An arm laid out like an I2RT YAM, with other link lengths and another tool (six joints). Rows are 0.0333 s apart.
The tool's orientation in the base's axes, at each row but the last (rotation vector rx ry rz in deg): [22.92, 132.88, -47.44]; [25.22, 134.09, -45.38]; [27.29, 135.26, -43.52]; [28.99, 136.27, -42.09]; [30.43, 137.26, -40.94]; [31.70, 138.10, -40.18]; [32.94, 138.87, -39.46]
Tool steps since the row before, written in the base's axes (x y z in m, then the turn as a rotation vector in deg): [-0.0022, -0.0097, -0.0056, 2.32, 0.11, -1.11]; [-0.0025, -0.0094, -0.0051, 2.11, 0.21, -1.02]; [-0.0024, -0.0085, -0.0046, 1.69, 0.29, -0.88]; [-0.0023, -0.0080, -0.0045, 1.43, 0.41, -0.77]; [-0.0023, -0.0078, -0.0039, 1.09, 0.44, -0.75]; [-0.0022, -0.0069, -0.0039, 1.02, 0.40, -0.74]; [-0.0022, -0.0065, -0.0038, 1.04, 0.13, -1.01]
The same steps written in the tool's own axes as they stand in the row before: [0.0047, -0.0058, 0.0087, -1.01, 1.68, 1.67]; [0.0042, -0.0062, 0.0080, -0.90, 1.61, 1.46]; [0.0035, -0.0059, 0.0072, -0.66, 1.41, 1.13]; [0.0032, -0.0056, 0.0069, -0.51, 1.33, 0.88]; [0.0026, -0.0058, 0.0064, -0.26, 1.17, 0.70]; [0.0025, -0.0051, 0.0059, -0.23, 1.10, 0.69]; [0.0024, -0.0049, 0.0056, -0.14, 1.00, 1.05]
